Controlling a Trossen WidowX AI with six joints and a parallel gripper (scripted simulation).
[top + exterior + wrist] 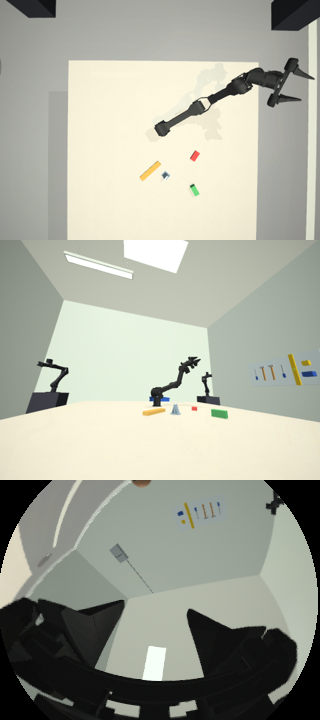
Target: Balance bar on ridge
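My gripper tip is now 610 mm to the left of the orange bar, 490 mm above it and 460 mm short of it. Also, from my gripper tip: green block 580 mm ahead, 490 mm below, 310 mm to the right; red block 490 mm below, 360 mm ahead, 310 mm to the right.
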